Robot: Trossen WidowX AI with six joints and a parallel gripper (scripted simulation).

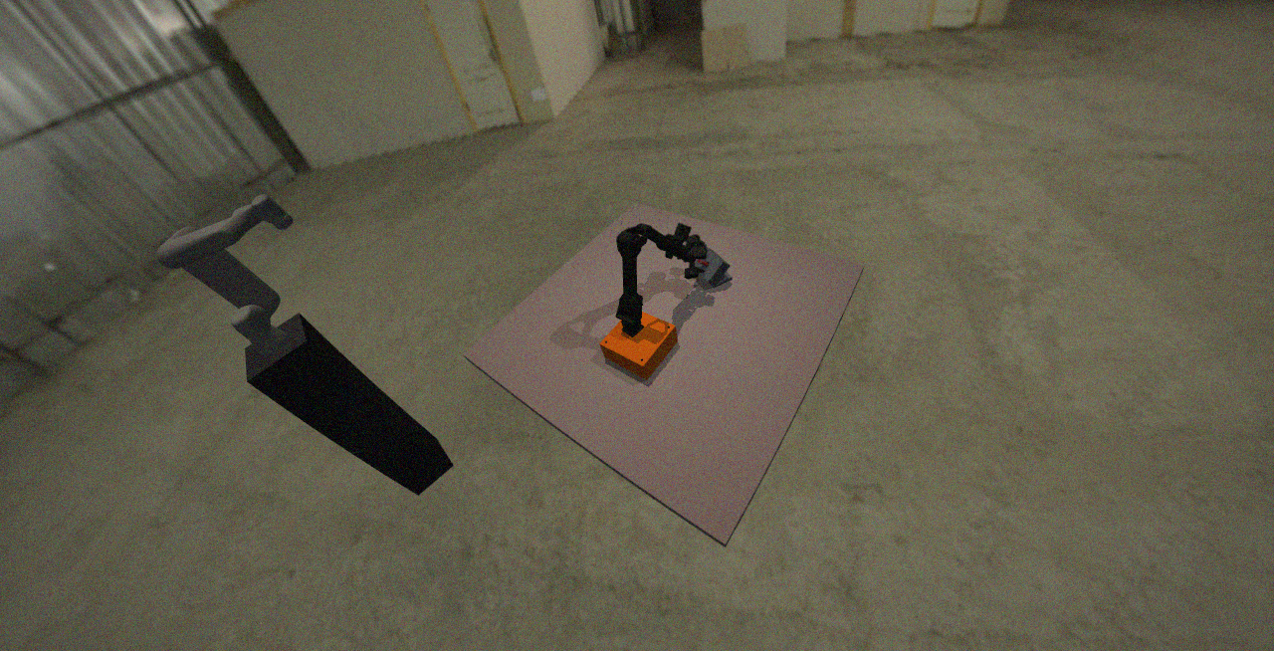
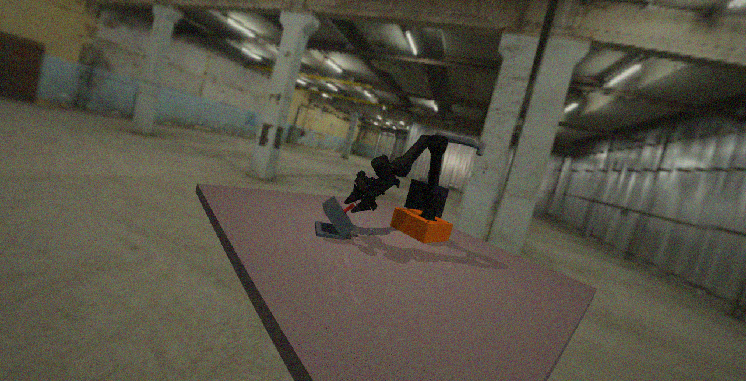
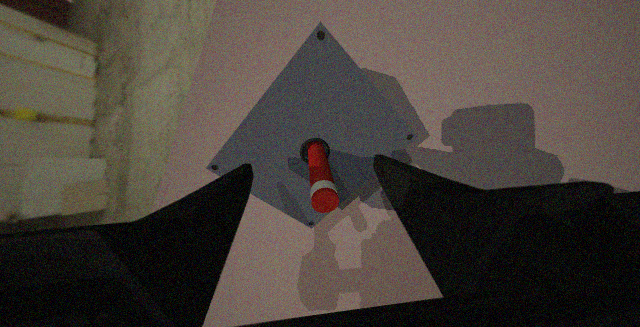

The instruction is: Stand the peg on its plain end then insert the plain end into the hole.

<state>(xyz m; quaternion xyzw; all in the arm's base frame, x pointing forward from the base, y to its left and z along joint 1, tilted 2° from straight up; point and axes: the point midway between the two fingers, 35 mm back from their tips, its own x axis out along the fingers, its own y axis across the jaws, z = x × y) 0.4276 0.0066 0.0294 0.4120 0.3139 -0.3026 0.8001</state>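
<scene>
The red peg lies 10 mm behind my gripper tip and 10 mm above it. The rest, counted from my gripper tip: flat foot (50 mm ahead, 20 mm to the right, 100 mm below); then grey sloped panel (30 mm ahead, 10 mm to the right, 40 mm below).
</scene>
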